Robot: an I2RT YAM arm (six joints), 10 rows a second.
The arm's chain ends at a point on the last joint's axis. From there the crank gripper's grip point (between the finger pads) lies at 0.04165 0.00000 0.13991 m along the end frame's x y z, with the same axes.
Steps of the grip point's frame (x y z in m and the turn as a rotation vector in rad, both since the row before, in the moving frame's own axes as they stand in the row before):
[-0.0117, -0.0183, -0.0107, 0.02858, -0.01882, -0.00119]
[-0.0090, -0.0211, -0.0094, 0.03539, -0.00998, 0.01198]
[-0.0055, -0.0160, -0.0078, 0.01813, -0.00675, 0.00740]
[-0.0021, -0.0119, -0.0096, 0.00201, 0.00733, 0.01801]
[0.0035, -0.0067, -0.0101, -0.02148, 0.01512, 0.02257]
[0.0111, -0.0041, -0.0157, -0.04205, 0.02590, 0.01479]
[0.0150, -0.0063, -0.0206, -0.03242, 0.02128, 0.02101]
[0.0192, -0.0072, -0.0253, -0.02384, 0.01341, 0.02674]
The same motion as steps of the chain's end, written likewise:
[-0.0091, -0.0142, -0.0114, 0.02858, -0.01882, -0.00119]
[-0.0076, -0.0166, -0.0097, 0.03539, -0.00998, 0.01198]
[-0.0046, -0.0138, -0.0081, 0.01813, -0.00675, 0.00740]
[-0.0031, -0.0124, -0.0093, 0.00201, 0.00733, 0.01801]
[0.0014, -0.0107, -0.0094, -0.02148, 0.01512, 0.02257]
[0.0075, -0.0106, -0.0144, -0.04205, 0.02590, 0.01479]
[0.0121, -0.0117, -0.0196, -0.03242, 0.02128, 0.02101]
[0.0174, -0.0117, -0.0247, -0.02384, 0.01341, 0.02674]

